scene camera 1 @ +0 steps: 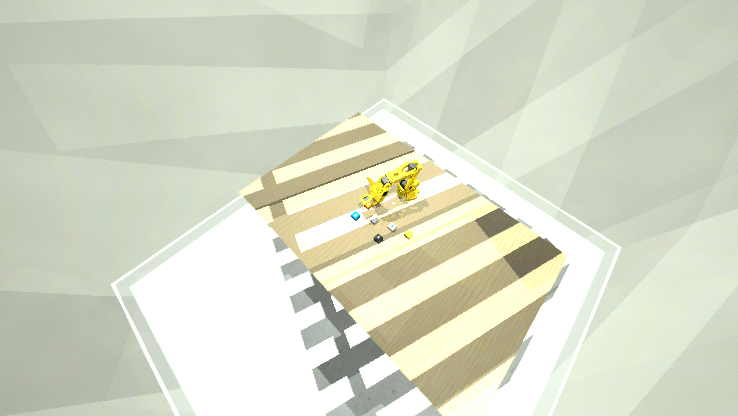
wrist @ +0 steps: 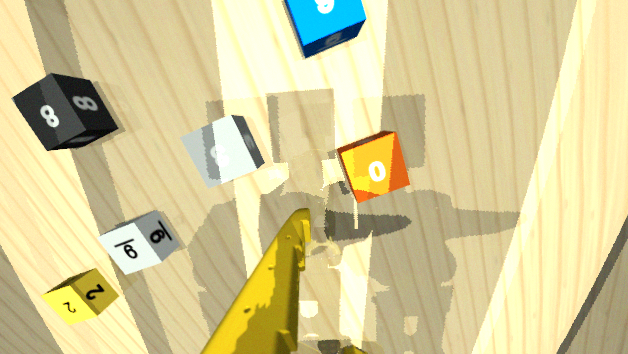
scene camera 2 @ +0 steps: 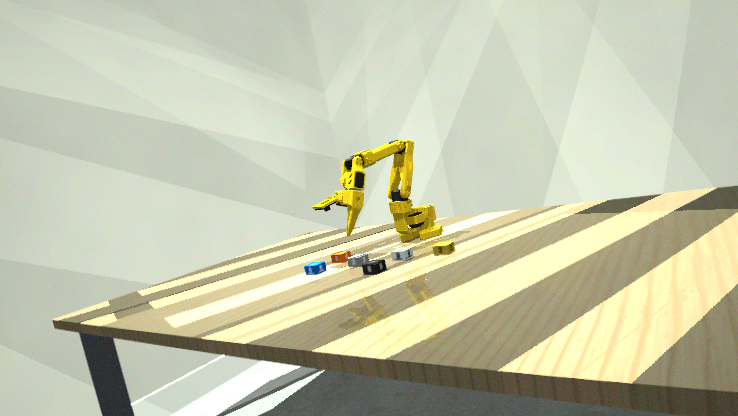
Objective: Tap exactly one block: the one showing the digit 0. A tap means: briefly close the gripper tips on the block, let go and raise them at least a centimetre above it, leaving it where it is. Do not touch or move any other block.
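Note:
The orange block (scene camera 1: 367, 205) (scene camera 2: 340, 256) (wrist: 387, 155) shows a white 0 on its top face and sits flat on the table. My gripper (scene camera 2: 331, 220) is fully open and empty, above the table and the blocks. Its fixed jaw (wrist: 280, 280) points down. In the wrist view the jaw's tip shows left of and below the orange block, with a gap between them. The moving jaw is swung out of the wrist picture; in scene camera 2 it sticks out to the left.
Near the orange block are a blue block (scene camera 1: 355, 216) (scene camera 2: 314, 267) (wrist: 322, 25) and a grey block showing 3 (scene camera 1: 374, 220) (scene camera 2: 357, 260) (wrist: 230, 167). Farther off are a black 8 block (scene camera 1: 378, 238) (scene camera 2: 374, 267) (wrist: 65, 120), a white 9 block (scene camera 1: 392, 227) (scene camera 2: 402, 253) (wrist: 145, 257) and a yellow 2 block (scene camera 1: 408, 234) (scene camera 2: 443, 248) (wrist: 82, 305).

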